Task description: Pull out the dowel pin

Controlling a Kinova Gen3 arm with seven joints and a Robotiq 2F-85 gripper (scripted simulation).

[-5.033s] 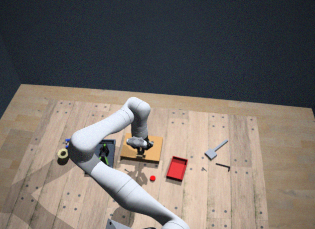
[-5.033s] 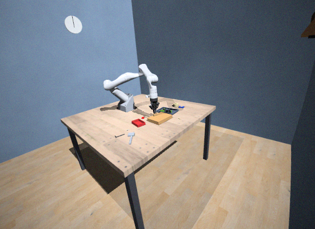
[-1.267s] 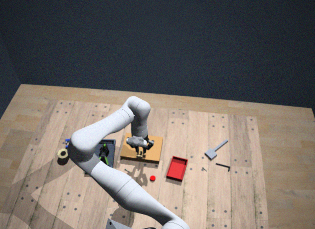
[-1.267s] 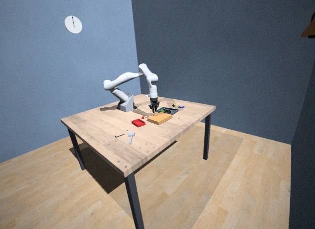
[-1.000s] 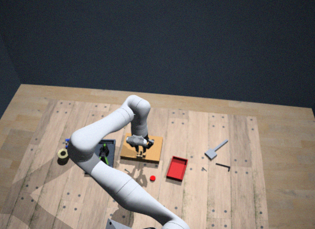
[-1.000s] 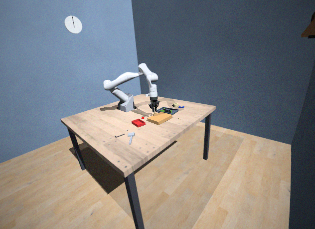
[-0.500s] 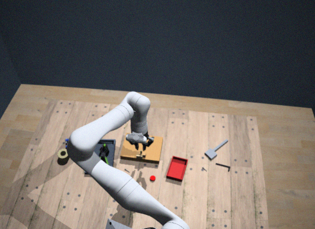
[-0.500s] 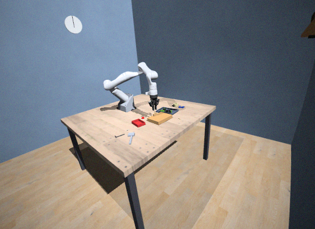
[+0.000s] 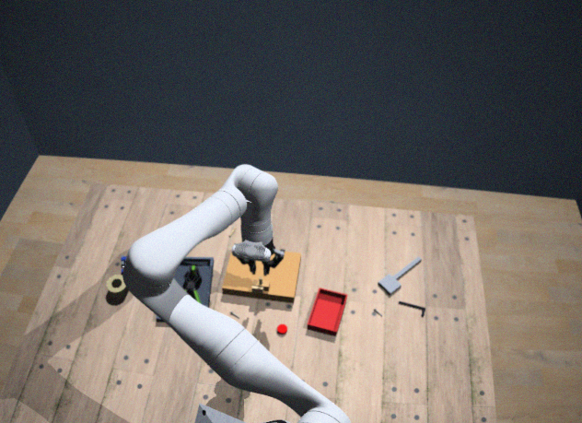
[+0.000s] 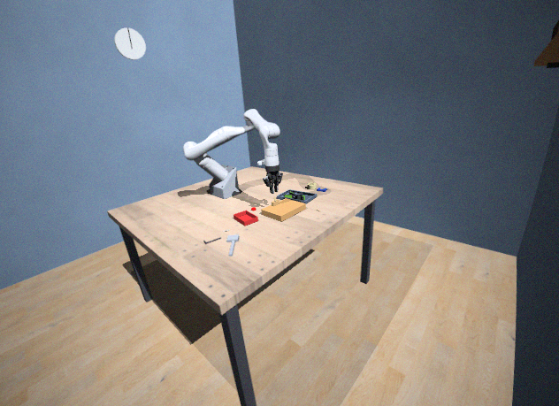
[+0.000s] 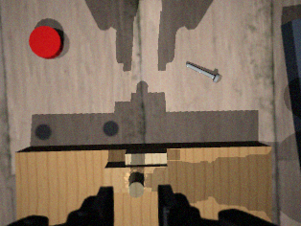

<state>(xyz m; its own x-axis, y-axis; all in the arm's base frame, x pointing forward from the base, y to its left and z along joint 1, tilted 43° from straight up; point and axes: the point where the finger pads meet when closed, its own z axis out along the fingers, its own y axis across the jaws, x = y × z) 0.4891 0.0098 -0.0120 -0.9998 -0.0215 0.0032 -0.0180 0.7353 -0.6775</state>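
My hand is 30 mm past the blue-grey tray, 210 mm to the right of it and 110 mm above it. Also, from my hand: dowel pin: 70 mm below; bench board: 50 mm ahead, 10 mm to the left, 100 mm below; wooden block: 80 mm below.
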